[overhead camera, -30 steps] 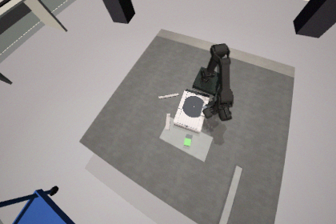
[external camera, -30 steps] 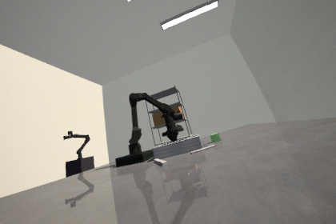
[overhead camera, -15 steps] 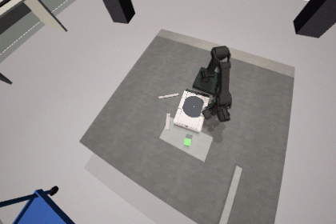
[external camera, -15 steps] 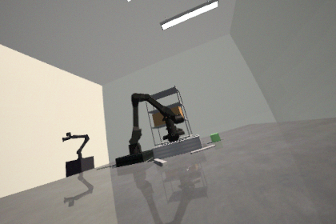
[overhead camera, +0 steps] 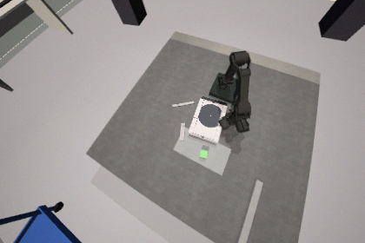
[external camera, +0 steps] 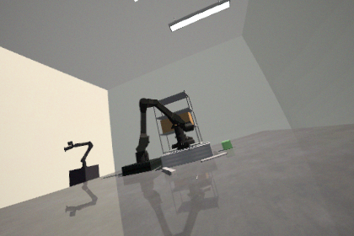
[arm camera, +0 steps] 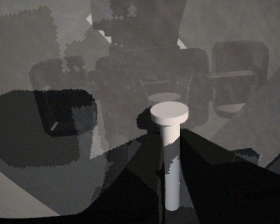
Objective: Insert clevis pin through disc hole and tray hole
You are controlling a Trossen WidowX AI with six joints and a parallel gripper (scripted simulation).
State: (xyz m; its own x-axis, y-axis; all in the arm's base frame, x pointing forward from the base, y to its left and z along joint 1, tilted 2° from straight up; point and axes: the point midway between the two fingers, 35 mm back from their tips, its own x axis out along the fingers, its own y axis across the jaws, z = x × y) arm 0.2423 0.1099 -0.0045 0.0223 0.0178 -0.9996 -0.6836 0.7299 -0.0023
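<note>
My gripper tip is now 10 mm to the left of the steel clevis pin, 10 mm below it and 10 mm past it. Round my gripper tip: steel tray (150 mm to the right, 40 mm above, 30 mm ahead); then dark aluminium disc (140 mm to the right, 60 mm above, 10 mm ahead); then green block (250 mm ahead, 130 mm to the right, 20 mm above).
</note>
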